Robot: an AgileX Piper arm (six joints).
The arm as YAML. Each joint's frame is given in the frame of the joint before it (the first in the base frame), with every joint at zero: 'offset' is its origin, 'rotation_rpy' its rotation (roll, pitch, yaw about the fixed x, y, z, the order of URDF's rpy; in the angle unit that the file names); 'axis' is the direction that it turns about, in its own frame. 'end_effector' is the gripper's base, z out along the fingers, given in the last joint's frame.
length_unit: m
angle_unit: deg
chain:
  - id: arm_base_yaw
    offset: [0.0, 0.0, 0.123]
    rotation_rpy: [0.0, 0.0, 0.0]
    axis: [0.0, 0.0, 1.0]
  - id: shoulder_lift
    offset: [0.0, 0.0, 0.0]
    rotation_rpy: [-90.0, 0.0, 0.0]
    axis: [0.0, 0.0, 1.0]
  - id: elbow
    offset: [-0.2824, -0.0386, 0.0]
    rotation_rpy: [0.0, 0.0, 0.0]
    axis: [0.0, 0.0, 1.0]
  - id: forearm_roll
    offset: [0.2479, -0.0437, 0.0]
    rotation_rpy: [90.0, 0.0, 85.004]
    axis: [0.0, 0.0, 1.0]
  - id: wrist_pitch
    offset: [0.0, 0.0, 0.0]
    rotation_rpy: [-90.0, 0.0, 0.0]
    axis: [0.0, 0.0, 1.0]
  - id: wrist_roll
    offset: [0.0, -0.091, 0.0]
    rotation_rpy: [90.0, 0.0, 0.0]
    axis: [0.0, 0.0, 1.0]
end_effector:
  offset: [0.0, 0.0, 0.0]
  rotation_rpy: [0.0, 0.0, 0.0]
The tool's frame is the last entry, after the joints.
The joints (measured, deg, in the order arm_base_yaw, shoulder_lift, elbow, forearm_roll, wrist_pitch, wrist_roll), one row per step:
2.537, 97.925, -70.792, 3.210, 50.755, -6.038
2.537, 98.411, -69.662, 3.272, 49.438, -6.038
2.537, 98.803, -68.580, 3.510, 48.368, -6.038
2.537, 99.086, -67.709, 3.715, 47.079, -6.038
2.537, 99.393, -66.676, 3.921, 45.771, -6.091
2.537, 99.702, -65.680, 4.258, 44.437, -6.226
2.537, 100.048, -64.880, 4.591, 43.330, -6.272
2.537, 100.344, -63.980, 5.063, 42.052, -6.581
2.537, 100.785, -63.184, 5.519, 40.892, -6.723
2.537, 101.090, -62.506, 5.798, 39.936, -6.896
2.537, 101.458, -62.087, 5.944, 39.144, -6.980
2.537, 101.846, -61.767, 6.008, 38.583, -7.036
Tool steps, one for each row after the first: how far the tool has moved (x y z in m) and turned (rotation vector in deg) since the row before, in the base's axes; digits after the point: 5 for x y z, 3 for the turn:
-0.00031, -0.00001, -0.00756, 0.015, 0.302, -0.093
-0.00090, 0.00018, -0.00683, 0.172, 0.414, -0.156
-0.00025, 0.00014, -0.00507, 0.155, -0.126, -0.162
-0.00080, 0.00011, -0.00591, 0.127, 0.038, -0.121
-0.00076, 0.00024, -0.00569, 0.214, -0.023, -0.115
-0.00051, 0.00025, -0.00510, 0.232, 0.050, -0.195
-0.00075, 0.00035, -0.00512, 0.266, -0.083, -0.038
-0.00049, 0.00033, -0.00554, 0.286, 0.086, -0.196
-0.00063, 0.00014, -0.00429, 0.132, 0.026, -0.066
0.00007, 0.00005, -0.00361, 0.052, -0.004, -0.068
0.00006, -0.00001, -0.00341, -0.003, 0.146, -0.031

